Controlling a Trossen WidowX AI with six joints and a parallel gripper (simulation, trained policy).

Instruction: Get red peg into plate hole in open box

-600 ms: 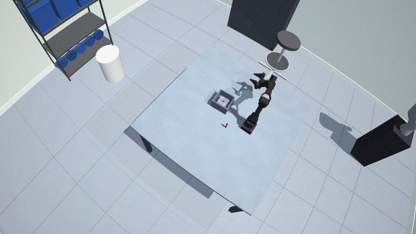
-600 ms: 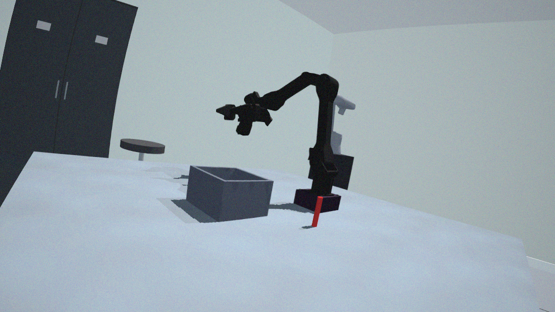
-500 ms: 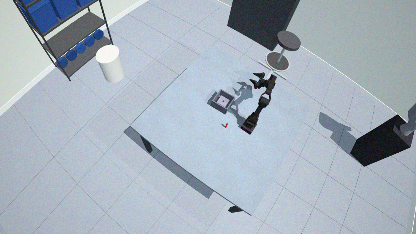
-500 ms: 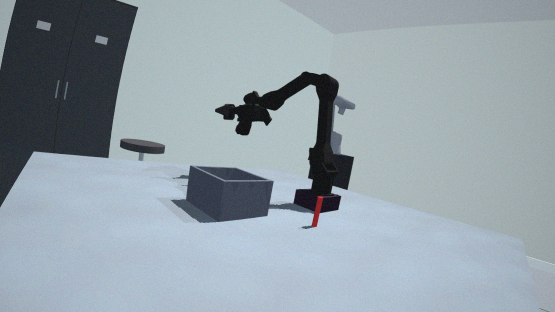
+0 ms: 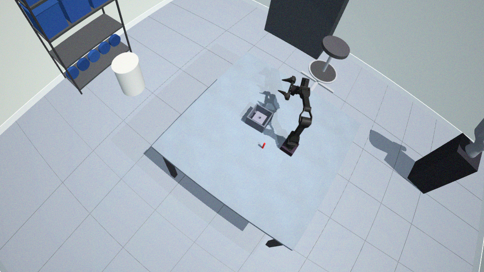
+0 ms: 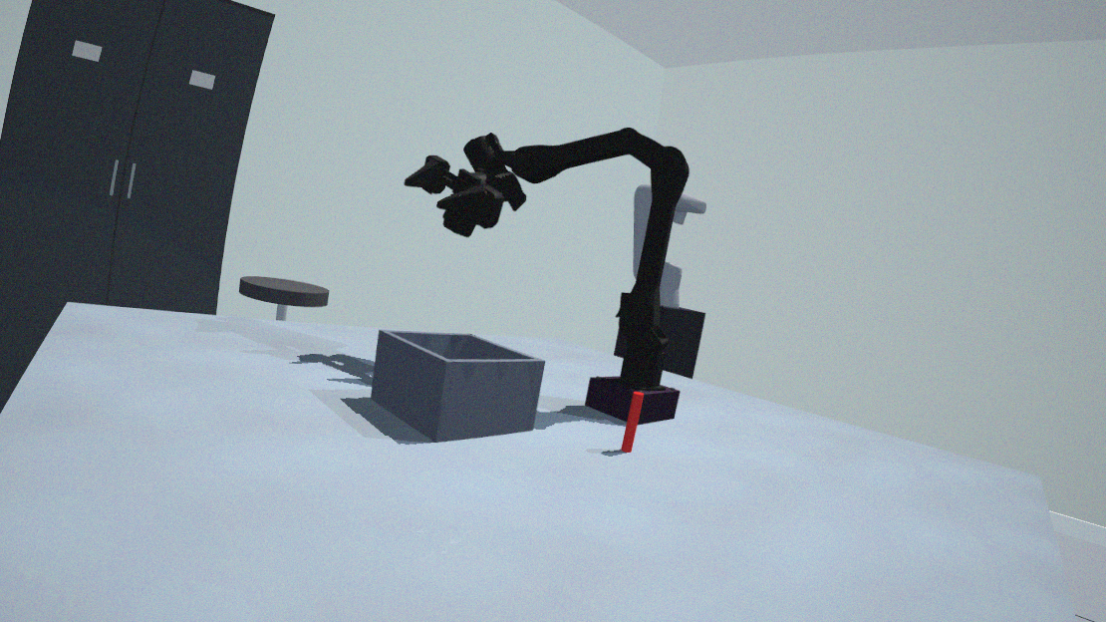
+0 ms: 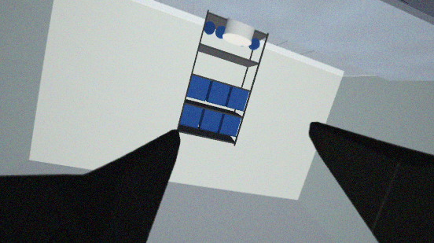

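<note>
Now: the red peg 340 mm to the left of my gripper tip, 260 mm below it and 210 mm behind it. From my gripper tip the other things lie so: plate: 250 mm below, 200 mm to the left, 20 mm behind; then grey box: 270 mm below, 200 mm to the left, 20 mm behind.
</note>
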